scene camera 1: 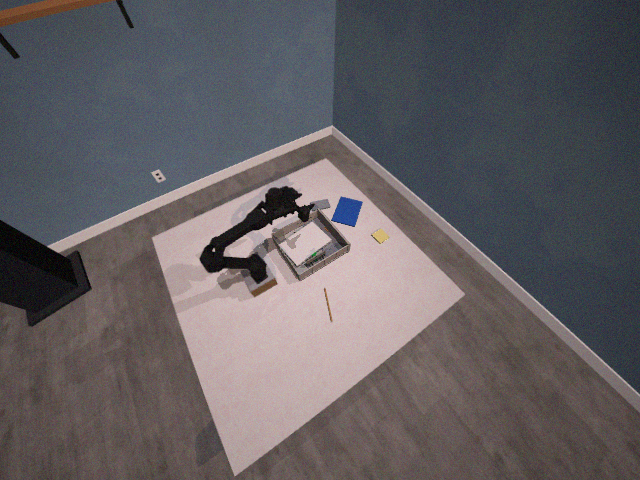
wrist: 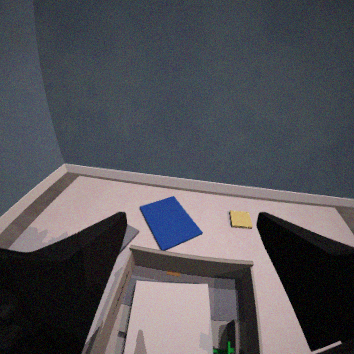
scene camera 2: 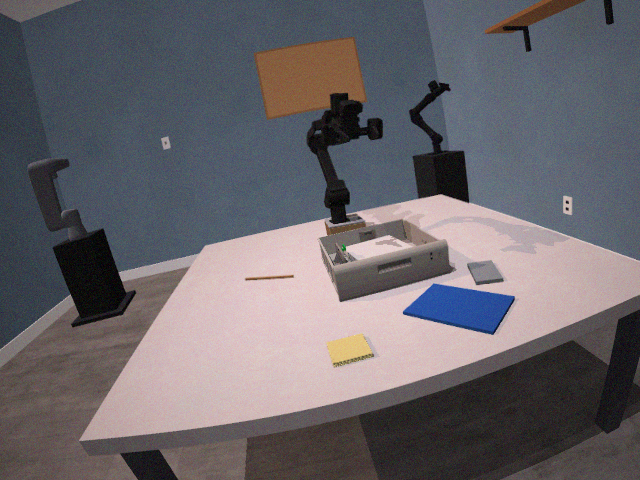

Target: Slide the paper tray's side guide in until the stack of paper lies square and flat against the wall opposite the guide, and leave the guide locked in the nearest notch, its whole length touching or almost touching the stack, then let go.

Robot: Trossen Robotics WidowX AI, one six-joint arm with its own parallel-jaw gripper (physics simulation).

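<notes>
A blue book rests on the table, and a white paper stack is part of the scene too. The gripper, which is also visible in the wrist view, is open and holds nothing.
</notes>
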